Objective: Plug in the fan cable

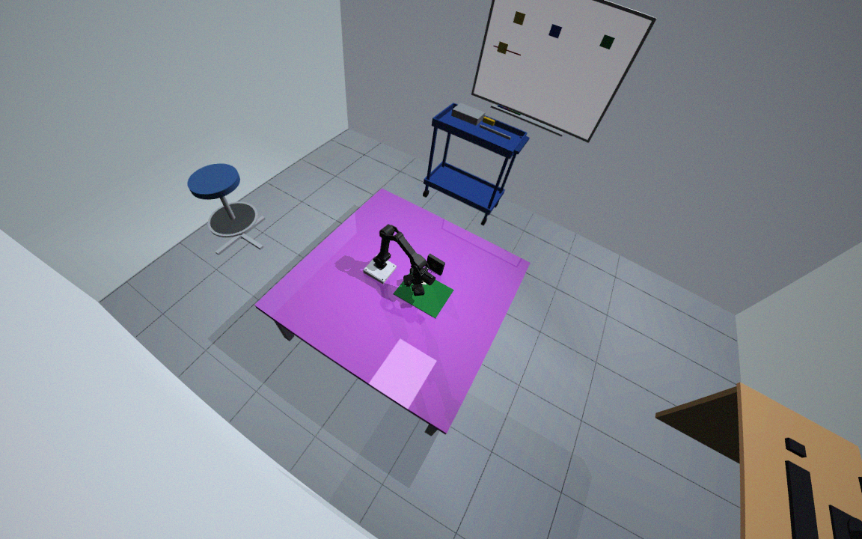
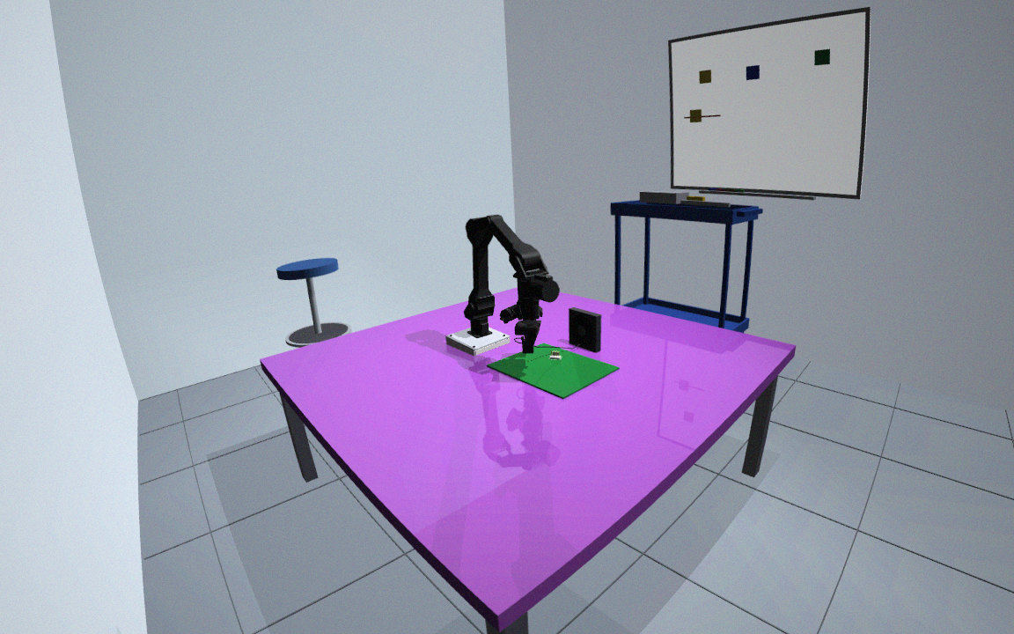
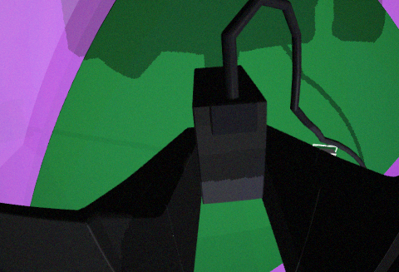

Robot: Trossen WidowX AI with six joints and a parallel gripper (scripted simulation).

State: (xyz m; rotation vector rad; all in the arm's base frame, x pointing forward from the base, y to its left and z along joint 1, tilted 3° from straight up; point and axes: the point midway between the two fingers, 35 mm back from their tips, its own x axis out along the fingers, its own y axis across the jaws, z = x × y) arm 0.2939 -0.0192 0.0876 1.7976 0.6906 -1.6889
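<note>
The white four-pin header is 100 mm to the left of my gripper tip, 60 mm below it and 10 mm behind it. The rest, counted from my gripper tip: black fan: 230 mm to the left, 10 mm below, 10 mm behind; then black fan plug: 10 mm to the right, 10 mm behind, 10 mm above; then green board: 80 mm below, 50 mm to the left, 30 mm ahead.
</note>
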